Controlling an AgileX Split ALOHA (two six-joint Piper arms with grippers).
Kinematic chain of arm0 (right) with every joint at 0, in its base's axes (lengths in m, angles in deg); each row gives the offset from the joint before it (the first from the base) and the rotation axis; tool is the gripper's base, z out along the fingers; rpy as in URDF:
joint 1: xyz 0 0 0.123 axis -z
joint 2: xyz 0 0 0 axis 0.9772 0.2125 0
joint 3: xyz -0.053 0.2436 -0.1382 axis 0.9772 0.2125 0
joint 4: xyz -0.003 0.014 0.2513 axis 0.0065 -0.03 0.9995
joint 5: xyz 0 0 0 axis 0.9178 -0.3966 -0.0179
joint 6: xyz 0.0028 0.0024 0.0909 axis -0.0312 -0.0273 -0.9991
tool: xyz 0 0 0 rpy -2.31 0.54 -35.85
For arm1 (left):
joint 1: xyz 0 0 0.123 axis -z
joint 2: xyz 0 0 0 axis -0.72 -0.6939 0
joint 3: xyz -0.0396 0.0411 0.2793 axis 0.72 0.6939 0
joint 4: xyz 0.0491 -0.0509 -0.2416 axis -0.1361 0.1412 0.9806
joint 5: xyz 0 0 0 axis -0.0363 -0.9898 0.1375
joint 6: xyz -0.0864 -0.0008 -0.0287 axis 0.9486 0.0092 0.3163
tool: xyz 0 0 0 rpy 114.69 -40.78 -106.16
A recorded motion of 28 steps. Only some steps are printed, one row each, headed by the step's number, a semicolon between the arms.
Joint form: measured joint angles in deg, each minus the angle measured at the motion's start. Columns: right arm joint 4, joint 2, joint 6, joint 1, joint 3, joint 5; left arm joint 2, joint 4, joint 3, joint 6, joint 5, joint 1.
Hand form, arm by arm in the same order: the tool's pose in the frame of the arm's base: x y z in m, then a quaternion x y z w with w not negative. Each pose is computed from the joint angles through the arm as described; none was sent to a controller.
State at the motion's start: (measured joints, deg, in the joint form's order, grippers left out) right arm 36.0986 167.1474 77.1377 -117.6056 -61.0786 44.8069; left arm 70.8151 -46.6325 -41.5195 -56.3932 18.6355 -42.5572
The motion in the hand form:
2: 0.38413 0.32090 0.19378 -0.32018 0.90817 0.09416 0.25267; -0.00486 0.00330 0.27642 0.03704 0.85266 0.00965 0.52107
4: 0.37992 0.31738 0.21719 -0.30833 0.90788 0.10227 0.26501; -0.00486 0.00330 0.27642 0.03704 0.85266 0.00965 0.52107
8: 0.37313 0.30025 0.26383 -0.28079 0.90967 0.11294 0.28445; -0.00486 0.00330 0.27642 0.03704 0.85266 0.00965 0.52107
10: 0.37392 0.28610 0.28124 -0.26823 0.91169 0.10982 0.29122; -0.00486 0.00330 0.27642 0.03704 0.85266 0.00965 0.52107
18: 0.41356 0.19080 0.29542 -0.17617 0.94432 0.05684 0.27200; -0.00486 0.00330 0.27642 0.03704 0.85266 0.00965 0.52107
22: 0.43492 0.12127 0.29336 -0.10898 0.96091 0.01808 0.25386; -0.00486 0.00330 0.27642 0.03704 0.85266 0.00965 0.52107
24: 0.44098 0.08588 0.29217 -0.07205 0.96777 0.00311 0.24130; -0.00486 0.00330 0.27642 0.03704 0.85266 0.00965 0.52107
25: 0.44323 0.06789 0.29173 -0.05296 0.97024 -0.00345 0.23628; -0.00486 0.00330 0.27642 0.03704 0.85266 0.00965 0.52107
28: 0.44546 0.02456 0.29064 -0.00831 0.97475 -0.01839 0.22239; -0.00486 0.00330 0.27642 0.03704 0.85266 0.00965 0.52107
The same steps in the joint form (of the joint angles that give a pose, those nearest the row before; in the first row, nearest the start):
2: -0.44 -1.78 -0.66 0.00 0.00 1.43; 0.00 0.00 0.00 0.00 0.00 0.00
4: -0.44 -4.58 -1.98 0.00 0.00 2.51; 0.00 0.00 0.00 0.00 0.00 0.00
8: -0.44 -10.40 -4.14 1.05 0.00 5.69; 0.00 0.00 0.00 0.00 0.00 0.00
10: -0.76 -12.69 -4.43 2.41 0.00 7.35; 0.00 0.00 0.00 0.00 0.00 0.00
18: -2.18 -15.08 -4.12 14.82 -0.12 13.91; 0.00 0.00 0.00 0.00 0.00 0.00
22: -3.67 -15.08 -3.80 23.74 -0.16 16.85; 0.00 0.00 0.00 0.00 0.00 0.00
24: -4.04 -15.08 -3.80 28.23 -0.16 18.46; 0.00 0.00 0.00 0.00 0.00 0.00
25: -4.17 -15.08 -3.80 30.51 -0.16 19.07; 0.00 0.00 0.00 0.00 0.00 0.00
28: -4.43 -15.08 -3.60 36.00 -0.16 20.67; 0.00 0.00 0.00 0.00 0.00 0.00

